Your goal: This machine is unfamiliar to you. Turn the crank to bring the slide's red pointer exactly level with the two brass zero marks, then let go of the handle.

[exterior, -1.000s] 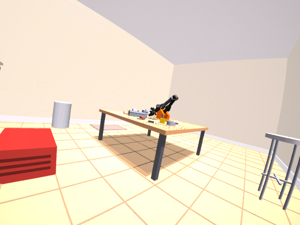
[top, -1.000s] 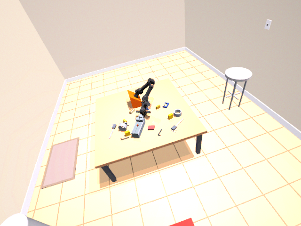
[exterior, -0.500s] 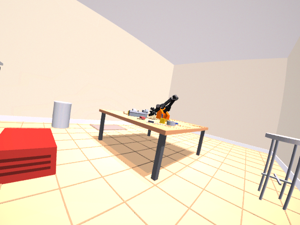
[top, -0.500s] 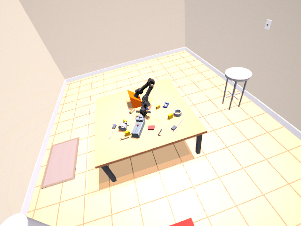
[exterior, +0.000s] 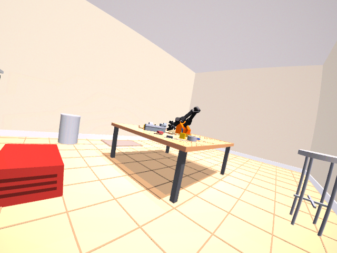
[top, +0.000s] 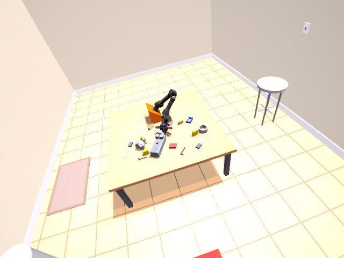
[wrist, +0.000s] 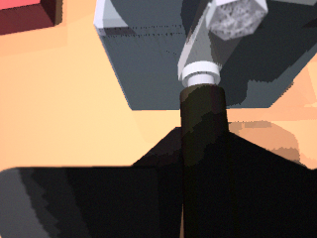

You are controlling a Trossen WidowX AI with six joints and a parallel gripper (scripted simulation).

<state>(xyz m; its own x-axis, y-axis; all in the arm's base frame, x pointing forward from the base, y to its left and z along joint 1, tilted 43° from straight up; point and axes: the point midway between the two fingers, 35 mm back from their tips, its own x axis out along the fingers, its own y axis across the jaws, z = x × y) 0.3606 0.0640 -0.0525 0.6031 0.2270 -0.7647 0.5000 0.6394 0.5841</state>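
Now: the dark crank handle 2 cm behind my gripper tip, 1 cm to the left of it and 3 cm above it. The rest, counted from my gripper tip: red pointer: 14 cm ahead, 9 cm to the right, 5 cm above; then red block: 18 cm ahead, 6 cm to the left, 2 cm below.
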